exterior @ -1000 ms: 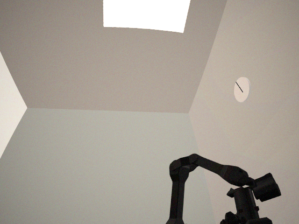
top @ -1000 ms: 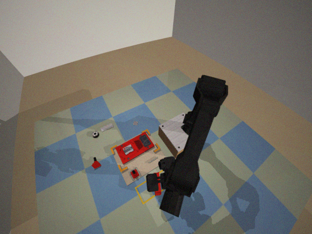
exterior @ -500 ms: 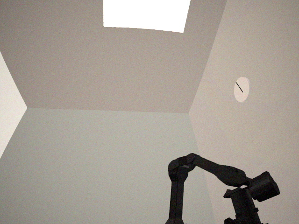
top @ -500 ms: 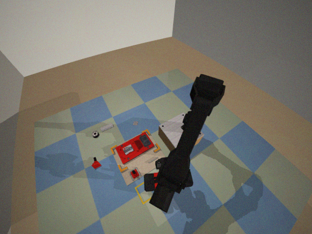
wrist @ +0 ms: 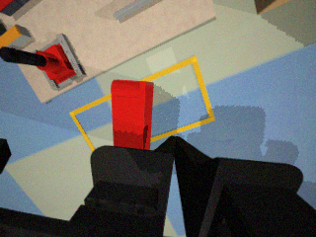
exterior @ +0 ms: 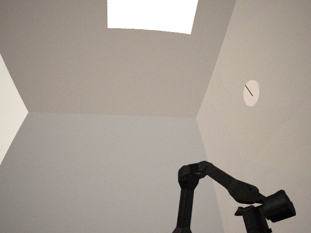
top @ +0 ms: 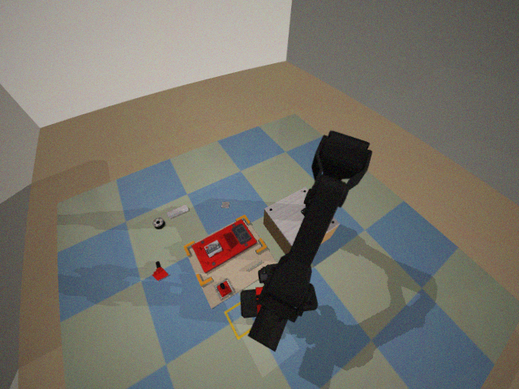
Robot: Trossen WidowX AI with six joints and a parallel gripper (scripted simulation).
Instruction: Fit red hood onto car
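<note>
My gripper tip is now 30 mm short of the red hood, 20 mm to the left of it and 20 mm above it. Also, from my gripper tip: wheel: 480 mm to the right, 180 mm ahead, 40 mm below; then small grey disc: 410 mm to the right, 80 mm behind, 50 mm below; then grey engine block: 260 mm to the right, 60 mm ahead, 30 mm below.
</note>
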